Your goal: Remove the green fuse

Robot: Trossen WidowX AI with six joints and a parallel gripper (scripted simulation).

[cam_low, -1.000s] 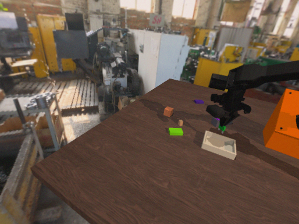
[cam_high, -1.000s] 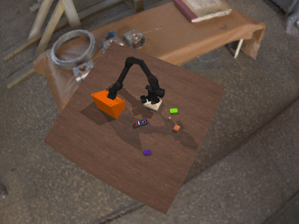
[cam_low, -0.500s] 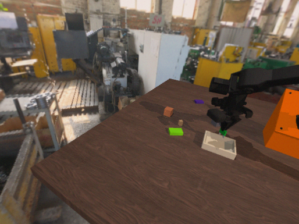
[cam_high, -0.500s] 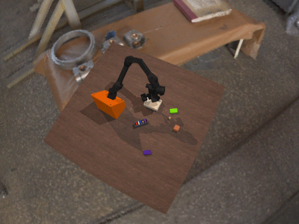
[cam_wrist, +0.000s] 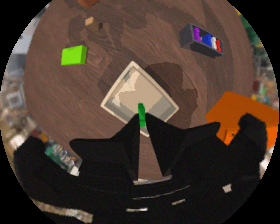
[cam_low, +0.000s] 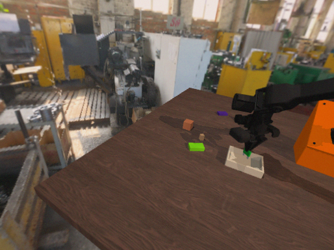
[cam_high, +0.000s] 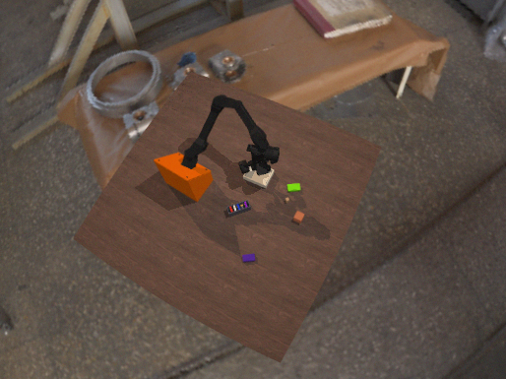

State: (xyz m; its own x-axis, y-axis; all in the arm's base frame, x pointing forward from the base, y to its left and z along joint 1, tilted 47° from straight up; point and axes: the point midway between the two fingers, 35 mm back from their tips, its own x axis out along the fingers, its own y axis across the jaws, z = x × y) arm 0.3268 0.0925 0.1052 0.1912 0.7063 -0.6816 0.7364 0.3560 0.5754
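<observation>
Now: the green fuse 10 mm below my gripper tip. Also, from my gripper tip: tray: 60 mm below.
</observation>
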